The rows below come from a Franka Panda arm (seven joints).
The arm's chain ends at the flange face. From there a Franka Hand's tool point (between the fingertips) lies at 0.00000 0.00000 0.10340 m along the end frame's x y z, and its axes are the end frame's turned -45 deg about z.
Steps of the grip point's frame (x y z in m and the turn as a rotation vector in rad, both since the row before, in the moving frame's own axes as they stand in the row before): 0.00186, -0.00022, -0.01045, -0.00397, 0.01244, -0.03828; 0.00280, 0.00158, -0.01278, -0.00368, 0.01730, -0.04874; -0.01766, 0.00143, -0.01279, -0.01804, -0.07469, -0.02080; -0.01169, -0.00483, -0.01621, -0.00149, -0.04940, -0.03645; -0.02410, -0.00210, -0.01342, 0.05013, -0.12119, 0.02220
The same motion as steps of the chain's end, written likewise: -0.00003, -0.00083, -0.01044, 0.00599, 0.01160, -0.03828; 0.00159, 0.00017, -0.01276, 0.00963, 0.01484, -0.04874; -0.00741, 0.00668, -0.01248, -0.06557, -0.04006, -0.02080; -0.00825, 0.00107, -0.01608, -0.03598, -0.03388, -0.03645; -0.00598, 0.01051, -0.01253, -0.05025, -0.12114, 0.02220
